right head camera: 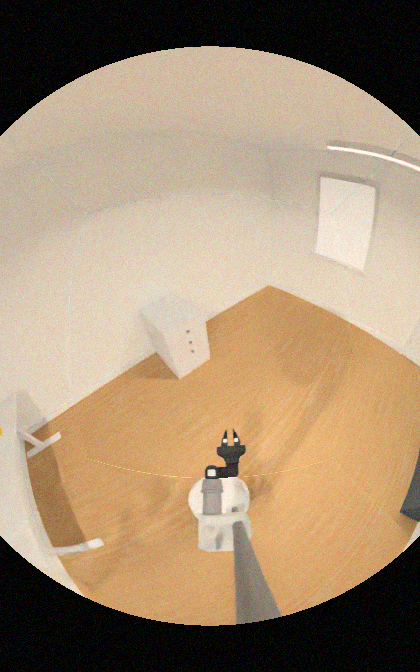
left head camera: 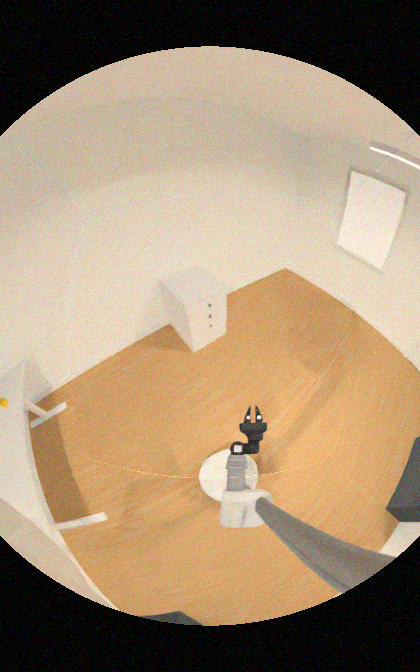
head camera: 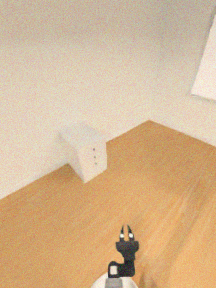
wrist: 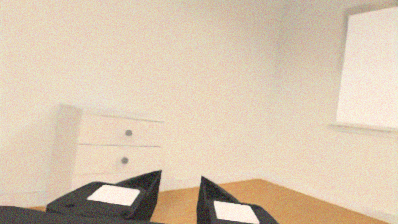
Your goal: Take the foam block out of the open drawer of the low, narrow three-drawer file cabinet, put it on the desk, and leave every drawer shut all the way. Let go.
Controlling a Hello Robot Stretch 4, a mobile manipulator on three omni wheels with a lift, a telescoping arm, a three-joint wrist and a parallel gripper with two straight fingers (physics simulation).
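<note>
The low white file cabinet (head camera: 82, 150) (left head camera: 200, 310) (right head camera: 177, 335) (wrist: 100, 132) stands against the wall, with three dark knobs in the head views. Its drawer fronts look flush; the lowest is partly hidden in the wrist view. A small yellow-orange block (left head camera: 3, 402) (right head camera: 1, 431), seemingly the foam block, lies on the white desk (left head camera: 12, 440) (right head camera: 10, 480) at the far left, cut off by the view edge. My gripper (head camera: 127, 229) (left head camera: 253, 409) (right head camera: 230, 432) (wrist: 179, 189) is open and empty, in front of the cabinet and well short of it.
The desk's white feet (left head camera: 82, 521) (right head camera: 80, 547) stand on the floor at the left. A dark box-like object (left head camera: 407, 490) (right head camera: 414, 492) shows at the right edge. A white panel (head camera: 206, 70) (left head camera: 372, 220) (right head camera: 346, 222) (wrist: 372, 70) is on the right wall. The room's corner lies right of the cabinet.
</note>
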